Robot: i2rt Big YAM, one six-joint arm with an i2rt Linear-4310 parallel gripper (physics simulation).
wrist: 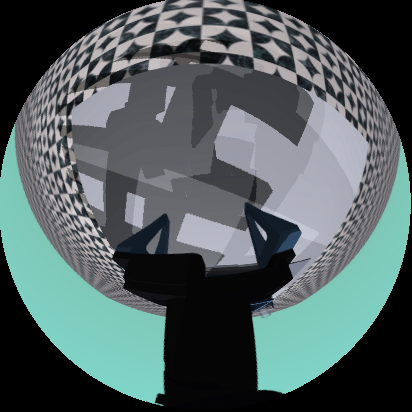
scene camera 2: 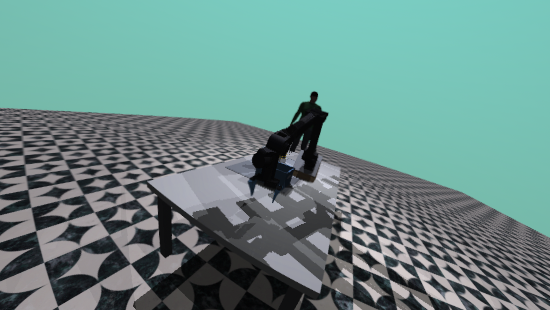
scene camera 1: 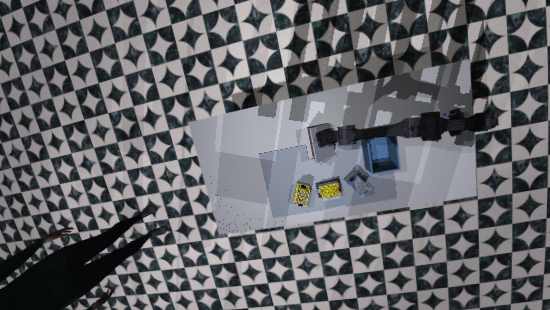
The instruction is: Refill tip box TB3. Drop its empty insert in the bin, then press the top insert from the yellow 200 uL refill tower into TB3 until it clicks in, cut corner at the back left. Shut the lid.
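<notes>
My gripper (scene camera 2: 263, 198) (wrist: 204, 211) is open and empty, with its blue fingers spread above the table at the far right end of the arm in scene camera 1. The blue bin (scene camera 1: 382, 154) (scene camera 2: 285, 173) stands beside the arm, partly hidden behind it in scene camera 2. A yellow-topped tower or box (scene camera 1: 302, 194) stands left in a row of three. Beside it is an open box with a yellow insert (scene camera 1: 329, 190). An open grey box with blue edges (scene camera 1: 360, 184) stands turned at the right of the row. No labels are readable, so I cannot tell which is TB3.
The arm's base stands on a pale block (scene camera 1: 323, 154) (scene camera 2: 304, 176) left of the bin in scene camera 1. A grey mat (scene camera 1: 280, 200) lies under the row of boxes. The table (scene camera 1: 210, 150) (scene camera 2: 185, 187) carries broad shadows. A person (scene camera 1: 65, 260) (scene camera 2: 310, 106) is beyond the table.
</notes>
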